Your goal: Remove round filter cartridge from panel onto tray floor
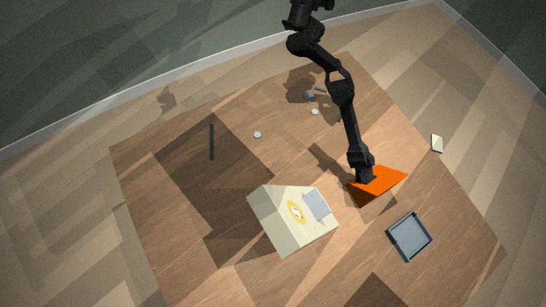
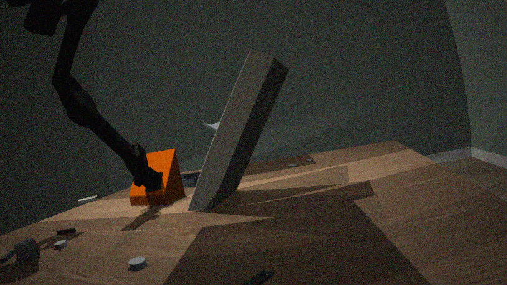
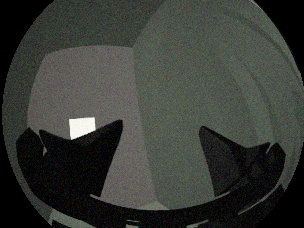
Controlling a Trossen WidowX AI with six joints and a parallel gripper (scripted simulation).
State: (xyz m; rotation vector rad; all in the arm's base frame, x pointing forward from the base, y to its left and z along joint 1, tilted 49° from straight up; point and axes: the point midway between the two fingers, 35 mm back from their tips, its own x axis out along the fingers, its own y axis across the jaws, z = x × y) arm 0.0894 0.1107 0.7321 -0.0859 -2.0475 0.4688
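Now: the round filter cartridge 37 cm ahead of my gripper tip, 46 cm to the left of it and 40 cm below it. From my gripper tip the other things lie so: grey flap (27 cm ahead, 47 cm to the left, 49 cm below); then white card (49 cm behind, 57 cm to the left, 66 cm below); then grey tray (4 cm behind, 78 cm to the left, 66 cm below).
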